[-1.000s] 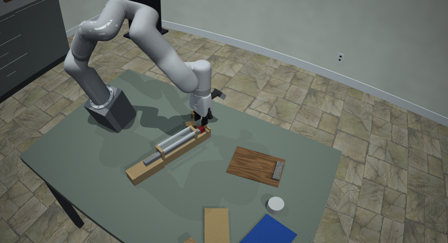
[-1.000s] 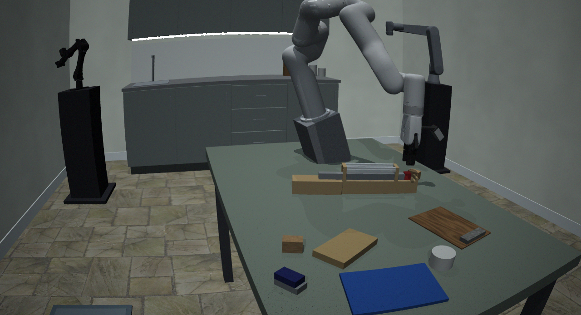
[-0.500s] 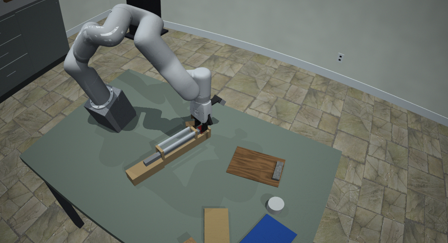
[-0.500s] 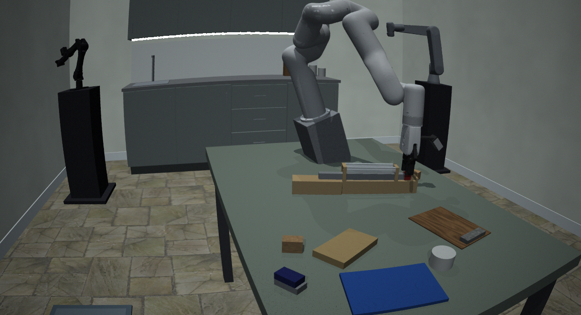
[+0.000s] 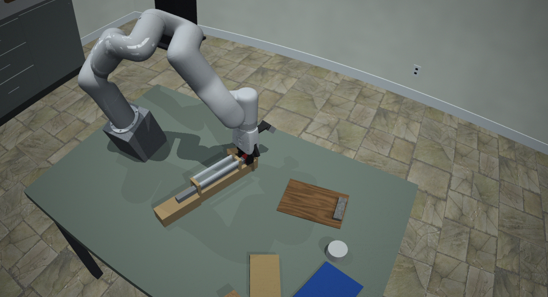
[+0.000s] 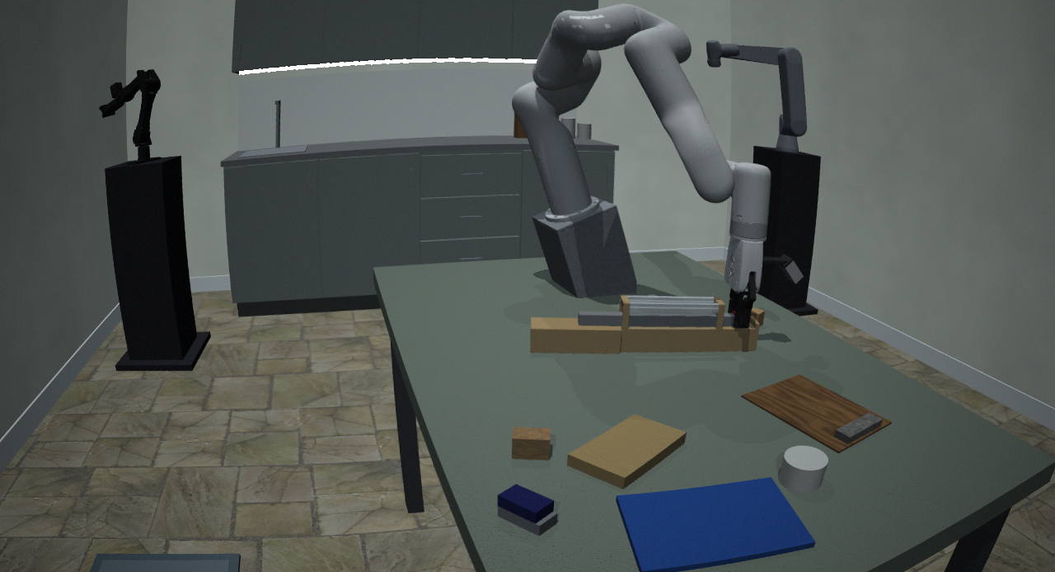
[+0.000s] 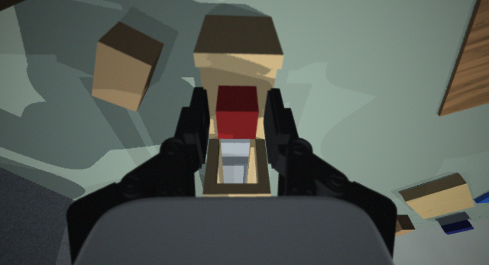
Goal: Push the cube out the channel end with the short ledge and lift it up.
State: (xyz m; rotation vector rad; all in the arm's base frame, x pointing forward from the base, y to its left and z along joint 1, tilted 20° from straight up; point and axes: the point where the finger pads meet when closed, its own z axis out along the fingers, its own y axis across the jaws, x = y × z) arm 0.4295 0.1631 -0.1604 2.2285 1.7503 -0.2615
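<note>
My hand is 10 mm above the red cube. Round my hand: blue mat 500 mm ahead, 310 mm to the right, 60 mm below; channel 30 mm behind, 140 mm to the right, 10 mm below; tan plank 310 mm ahead, 350 mm to the right, 60 mm below.
</note>
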